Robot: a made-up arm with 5 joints.
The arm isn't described. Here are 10 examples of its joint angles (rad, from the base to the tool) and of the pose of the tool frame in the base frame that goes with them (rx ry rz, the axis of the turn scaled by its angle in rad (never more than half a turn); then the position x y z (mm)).
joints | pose
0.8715 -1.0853 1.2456 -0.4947 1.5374 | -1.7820 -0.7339 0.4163 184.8 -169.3 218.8
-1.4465 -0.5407 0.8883 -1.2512 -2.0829 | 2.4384 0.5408 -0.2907 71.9 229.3 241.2
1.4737 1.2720 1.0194 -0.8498 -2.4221 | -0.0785 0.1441 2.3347 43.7 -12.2 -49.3
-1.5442 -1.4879 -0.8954 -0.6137 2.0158 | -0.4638 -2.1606 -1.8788 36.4 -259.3 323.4
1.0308 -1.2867 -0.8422 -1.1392 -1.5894 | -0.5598 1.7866 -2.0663 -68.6 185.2 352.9
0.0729 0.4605 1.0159 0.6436 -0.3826 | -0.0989 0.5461 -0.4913 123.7 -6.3 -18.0
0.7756 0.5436 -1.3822 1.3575 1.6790 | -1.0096 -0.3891 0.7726 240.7 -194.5 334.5
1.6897 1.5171 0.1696 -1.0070 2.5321 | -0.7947 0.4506 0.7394 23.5 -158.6 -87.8
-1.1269 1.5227 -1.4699 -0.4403 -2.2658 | 2.0181 0.3048 -0.7673 203.7 337.3 166.5
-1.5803 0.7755 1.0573 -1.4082 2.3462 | 0.5046 1.3462 -2.0785 42.1 130.1 -5.9
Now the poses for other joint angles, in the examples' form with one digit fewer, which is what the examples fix.
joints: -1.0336 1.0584 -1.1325 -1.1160 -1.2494
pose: 2.540 -1.089 -0.070 214 286 269
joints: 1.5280 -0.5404 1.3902 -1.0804 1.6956
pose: -1.802 0.030 0.085 51 -205 123
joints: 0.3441 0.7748 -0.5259 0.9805 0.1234
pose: -0.071 -0.335 -0.267 342 -108 103
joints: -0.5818 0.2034 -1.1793 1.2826 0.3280
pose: 0.196 -1.285 0.741 242 130 380
